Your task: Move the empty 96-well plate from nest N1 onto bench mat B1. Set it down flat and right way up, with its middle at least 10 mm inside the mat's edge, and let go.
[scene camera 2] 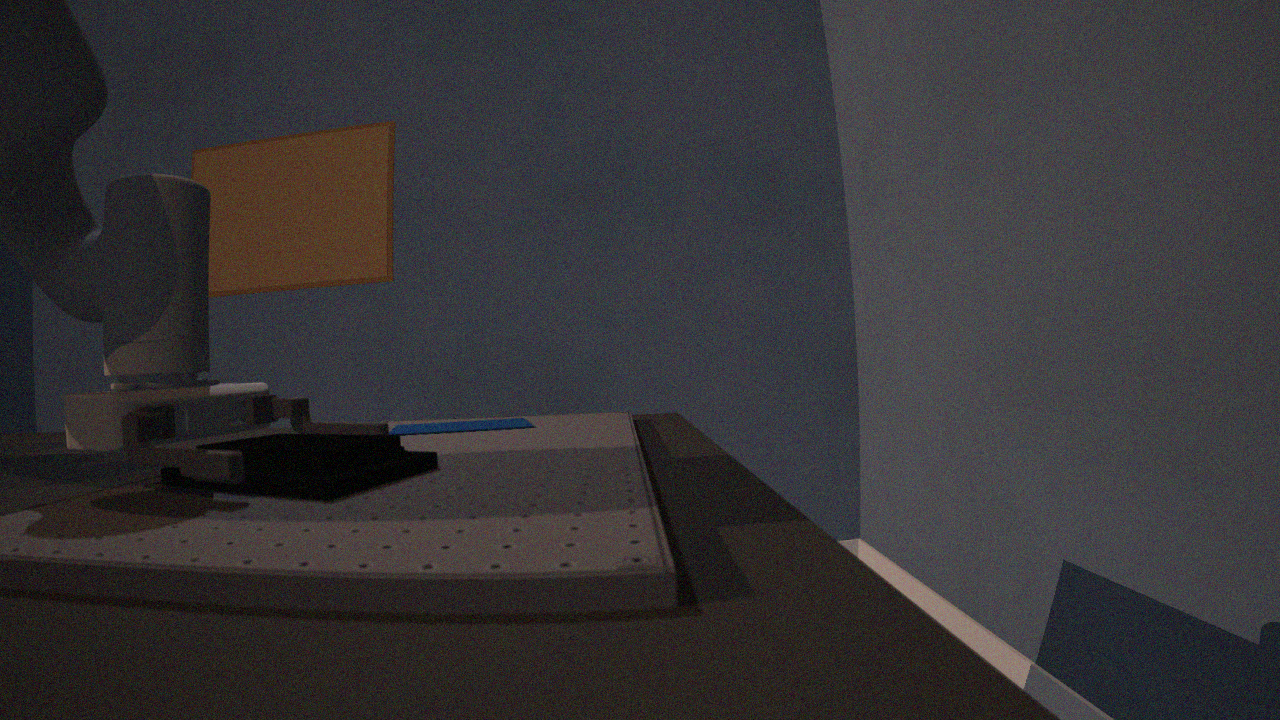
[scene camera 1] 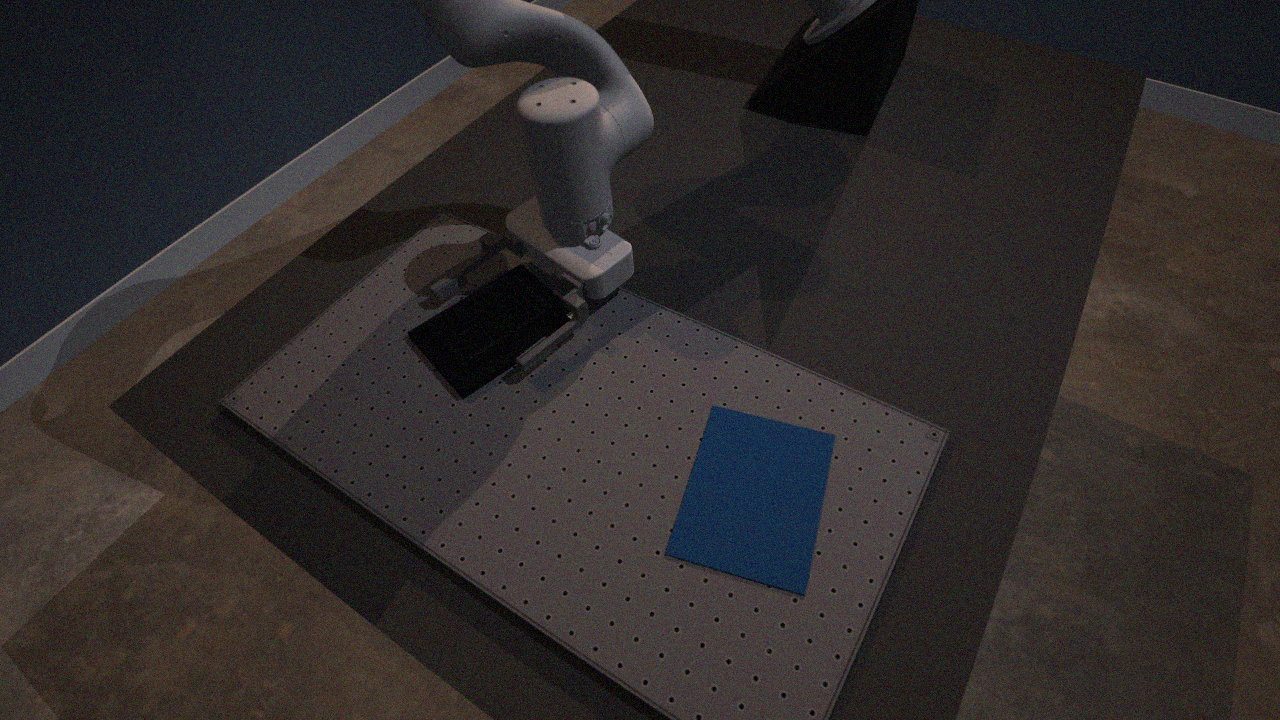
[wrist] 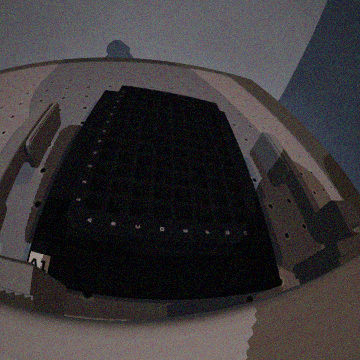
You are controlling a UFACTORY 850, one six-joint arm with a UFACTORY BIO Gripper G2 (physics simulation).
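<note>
The black 96-well plate (scene camera 1: pixel 494 324) (scene camera 2: pixel 299 442) (wrist: pixel 160 165) sits flat and level in the nest at the left end of the perforated board. Plate and nest are both very dark, so the line between them is hard to see. A white "A1" label (wrist: pixel 39 262) shows at the near left corner in the wrist view. My gripper (scene camera 1: pixel 483 324) (scene camera 2: pixel 302 447) (wrist: pixel 155 142) is open and low. Its two fingers stand on either side of the plate, with gaps visible in the wrist view. The blue bench mat (scene camera 1: pixel 751 501) (scene camera 2: pixel 465 427) lies flat and bare on the right part of the board.
The pale perforated board (scene camera 1: pixel 572 465) (scene camera 2: pixel 429 544) (wrist: pixel 40 92) lies on a dark table (scene camera 1: pixel 966 268) (scene camera 2: pixel 447 662). A black block (scene camera 1: pixel 832 80) stands at the back under a pale robot part. An orange panel (scene camera 2: pixel 299 210) hangs on the wall.
</note>
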